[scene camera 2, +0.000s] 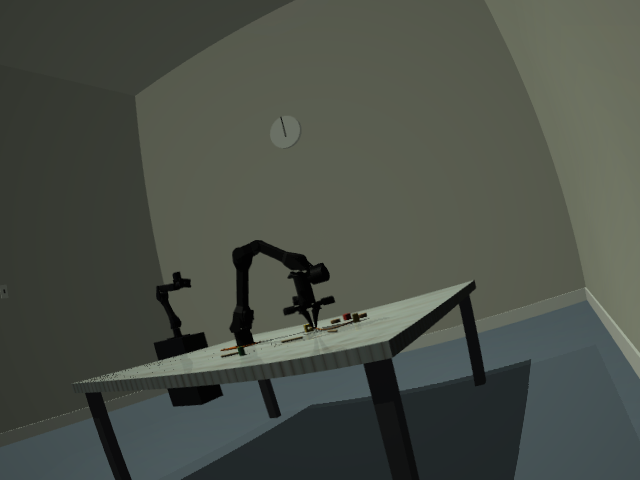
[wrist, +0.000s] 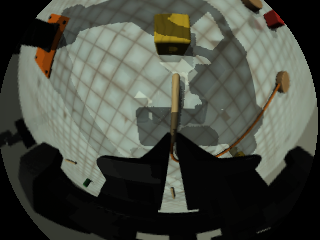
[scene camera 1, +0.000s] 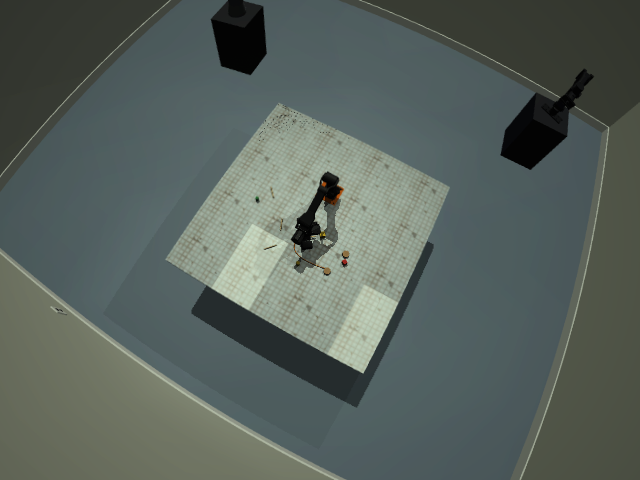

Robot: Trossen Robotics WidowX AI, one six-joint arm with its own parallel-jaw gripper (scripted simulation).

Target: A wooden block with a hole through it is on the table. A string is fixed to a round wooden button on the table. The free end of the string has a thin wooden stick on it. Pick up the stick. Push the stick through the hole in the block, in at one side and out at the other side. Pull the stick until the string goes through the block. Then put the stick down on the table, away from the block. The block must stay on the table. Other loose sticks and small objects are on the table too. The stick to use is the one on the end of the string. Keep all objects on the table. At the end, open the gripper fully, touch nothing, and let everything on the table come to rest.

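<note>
A yellow wooden block is visible in the pictures, together with the gripper. The wrist view, too, includes the gripper.
</note>
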